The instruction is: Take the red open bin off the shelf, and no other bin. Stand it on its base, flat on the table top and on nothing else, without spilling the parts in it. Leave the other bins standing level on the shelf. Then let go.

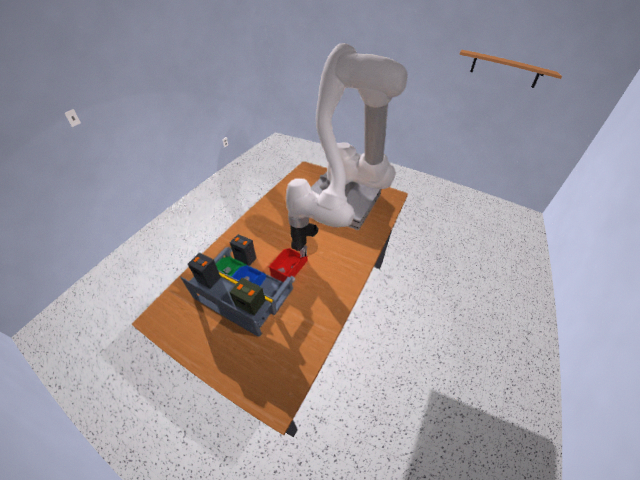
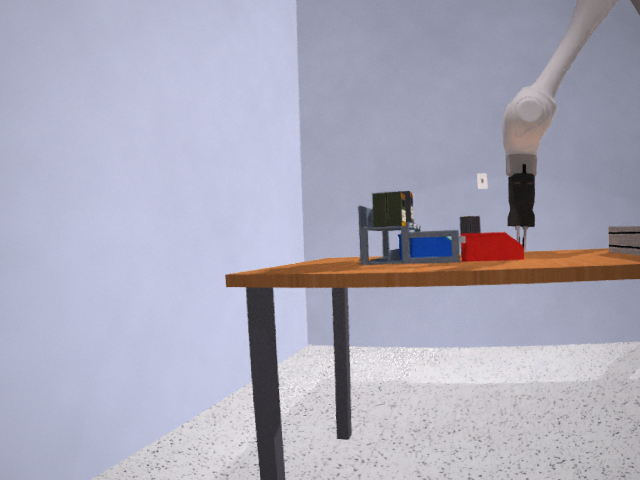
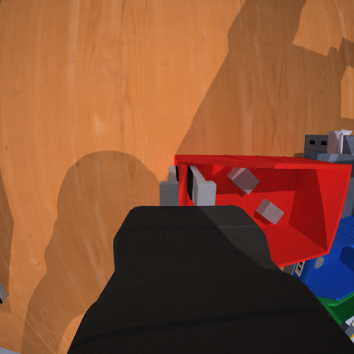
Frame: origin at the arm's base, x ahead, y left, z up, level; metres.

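Seen in the pictures: gripper, fingertip midpoint: (image 1: 303, 256) (image 2: 520, 250).
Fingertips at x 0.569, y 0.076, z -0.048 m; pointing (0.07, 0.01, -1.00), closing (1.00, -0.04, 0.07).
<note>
Pixels of each thing's middle, then the offset from my fingertips to it.
- red open bin at the middle of its body: (image 2: 491, 246) (image 1: 288, 263) dx +0.079, dy -0.034, dz +0.013 m
- blue bin at the middle of its body: (image 2: 428, 245) (image 1: 245, 282) dx +0.270, dy -0.146, dz +0.019 m
- green bin at the middle of its body: (image 1: 226, 272) dx +0.269, dy -0.258, dz +0.019 m
- dark green box at the middle of its body: (image 2: 389, 210) (image 1: 248, 296) dx +0.367, dy -0.033, dz +0.126 m
The red open bin (image 1: 287, 264) (image 2: 491, 246) (image 3: 305, 200) is off the shelf (image 1: 227, 310) (image 2: 363, 245). It looks level, with its base on the table top (image 1: 180, 330) (image 2: 310, 277) (image 3: 100, 100), close beside the shelf. Whether they touch is unclear. Two grey parts (image 3: 243, 180) (image 3: 270, 211) lie inside it. My gripper (image 1: 303, 253) (image 2: 521, 245) (image 3: 181, 176) is shut on the bin's low end wall, one finger inside and one outside. The blue bin (image 1: 251, 274) (image 2: 431, 246) (image 3: 330, 275) and green bin (image 1: 229, 265) (image 3: 345, 309) sit on the shelf.
A dark green box (image 1: 248, 296) (image 2: 387, 209) stands on the shelf's upper ledge beside a yellow strip. Two dark boxes (image 1: 204, 269) (image 1: 242, 249) stand at the shelf's far side. The robot's grey base plate (image 1: 361, 204) is at the table's other end.
</note>
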